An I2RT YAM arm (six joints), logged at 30 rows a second.
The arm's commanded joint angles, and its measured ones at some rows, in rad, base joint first. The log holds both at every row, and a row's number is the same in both.
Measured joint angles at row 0:
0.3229, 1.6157, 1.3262, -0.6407, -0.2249, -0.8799
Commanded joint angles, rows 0 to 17:
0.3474, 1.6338, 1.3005, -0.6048, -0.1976, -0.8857
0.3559, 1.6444, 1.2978, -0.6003, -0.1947, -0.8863
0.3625, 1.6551, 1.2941, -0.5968, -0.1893, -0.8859
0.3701, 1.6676, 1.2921, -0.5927, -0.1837, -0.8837
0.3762, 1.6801, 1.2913, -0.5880, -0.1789, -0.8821
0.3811, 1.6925, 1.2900, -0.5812, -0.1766, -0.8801
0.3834, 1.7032, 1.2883, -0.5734, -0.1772, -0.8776
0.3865, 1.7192, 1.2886, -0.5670, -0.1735, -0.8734
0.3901, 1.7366, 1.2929, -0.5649, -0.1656, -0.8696
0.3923, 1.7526, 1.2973, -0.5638, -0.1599, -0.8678
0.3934, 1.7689, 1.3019, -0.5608, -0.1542, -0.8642
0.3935, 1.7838, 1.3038, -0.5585, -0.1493, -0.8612
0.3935, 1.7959, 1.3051, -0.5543, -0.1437, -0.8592
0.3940, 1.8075, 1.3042, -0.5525, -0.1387, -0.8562
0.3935, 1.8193, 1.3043, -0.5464, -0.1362, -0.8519
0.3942, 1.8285, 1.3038, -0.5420, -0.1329, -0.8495
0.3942, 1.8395, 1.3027, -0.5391, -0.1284, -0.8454
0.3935, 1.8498, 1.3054, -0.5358, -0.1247, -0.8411
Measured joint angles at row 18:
0.3866, 1.8225, 1.3029, -0.5423, -0.1505, -0.8711
